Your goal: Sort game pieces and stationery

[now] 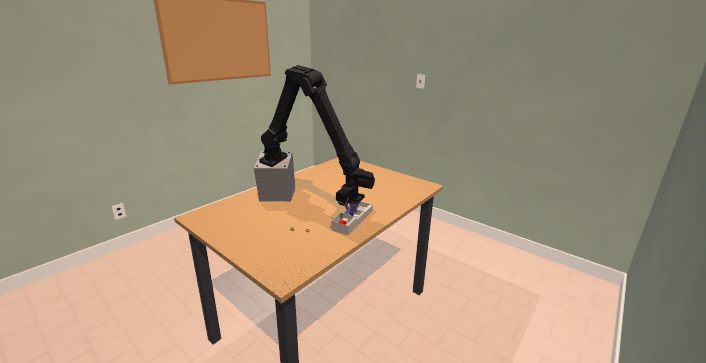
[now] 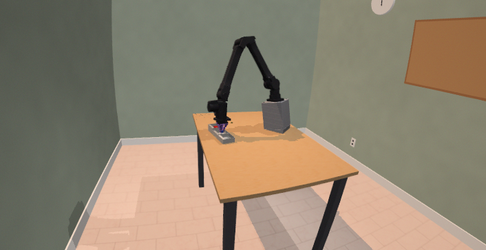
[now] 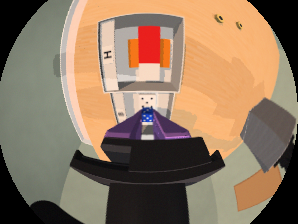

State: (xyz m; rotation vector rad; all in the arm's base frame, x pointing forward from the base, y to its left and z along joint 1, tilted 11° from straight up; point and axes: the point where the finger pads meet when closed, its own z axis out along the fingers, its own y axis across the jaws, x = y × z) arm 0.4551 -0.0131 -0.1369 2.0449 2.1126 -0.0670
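Now: hand 1 cm short of the grey bin row and 1 cm above it. Also, from my hand: red piece (8 cm to the right, 1 cm below); white domino (2 cm below); blue piece (right at my hand).
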